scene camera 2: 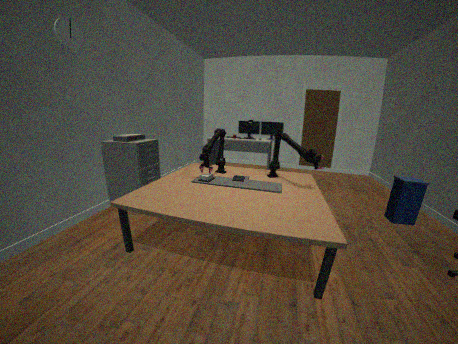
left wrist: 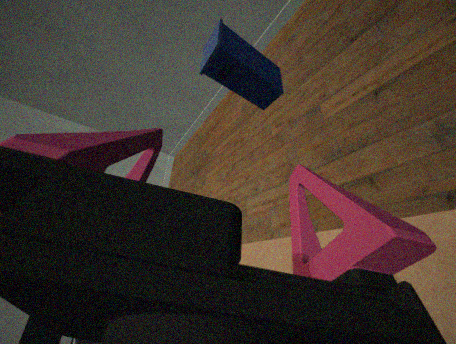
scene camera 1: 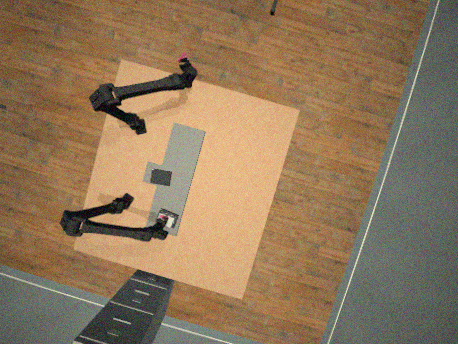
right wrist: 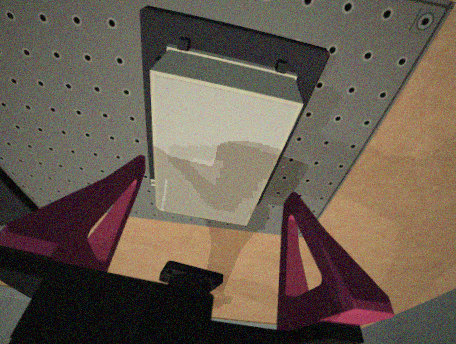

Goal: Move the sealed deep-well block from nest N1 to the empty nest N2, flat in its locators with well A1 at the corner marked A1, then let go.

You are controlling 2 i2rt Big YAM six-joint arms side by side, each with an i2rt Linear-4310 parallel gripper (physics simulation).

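Pixels of known places: left gripper, fingertip midpoint: (scene camera 2: 324, 164) (left wrist: 230, 154) (scene camera 1: 188, 58); right gripper, fingertip midpoint: (scene camera 2: 206, 173) (scene camera 1: 165, 221) (right wrist: 219, 180); left arm's base, link origin: (scene camera 2: 272, 176) (scene camera 1: 140, 127); right arm's base, link origin: (scene camera 2: 221, 172) (scene camera 1: 126, 201) (right wrist: 191, 274).
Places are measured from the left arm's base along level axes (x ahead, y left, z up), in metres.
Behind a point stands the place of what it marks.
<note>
The sealed deep-well block (right wrist: 220, 125) @(z 0.067, x 0.101, y -0.821 m) (scene camera 2: 206, 177) @(z 0.057, x 0.134, y -0.811 m), pale and box-shaped, sits in a dark nest (right wrist: 235, 45) @(z 0.025, x 0.130, y -0.839 m), taken as N1, near one end of the grey plate. Small locators show at its far edge. The other dark nest (scene camera 1: 161, 177) @(z 0.025, x 0.095, y -0.452 m) (scene camera 2: 238, 178) @(z 0.025, x 0.107, y -0.458 m), taken as N2, stands empty near the plate's middle. Nest labels and the A1 mark are not readable. My right gripper (right wrist: 219, 180) @(z 0.083, x 0.073, y -0.810 m) (scene camera 2: 206, 170) @(z 0.083, x 0.073, y -0.810 m) is open above the block, its fingers apart on either side in the right wrist view, not gripping it. My left gripper (left wrist: 230, 154) @(z 0.276, x 0.545, y 0.280 m) (scene camera 1: 188, 61) @(z 0.276, x 0.545, y 0.280 m) is open and empty, raised by the table's edge, far from both nests.
The perforated grey plate (scene camera 1: 185, 145) @(z 0.013, x 0.344, y -0.229 m) (scene camera 2: 265, 187) @(z 0.021, x 0.414, y -0.266 m) (right wrist: 75, 100) @(z 0.013, x 0.138, y -0.692 m) lies on the wooden table (scene camera 1: 230, 200) @(z 0.000, x 0.621, y -0.757 m) (scene camera 2: 225, 210) @(z 0.000, x 0.787, y -0.731 m). A filing cabinet (scene camera 2: 130, 167) stands beyond the table's left side in scene camera 2. A blue bin (scene camera 2: 406, 200) (left wrist: 242, 70) stands on the floor.
</note>
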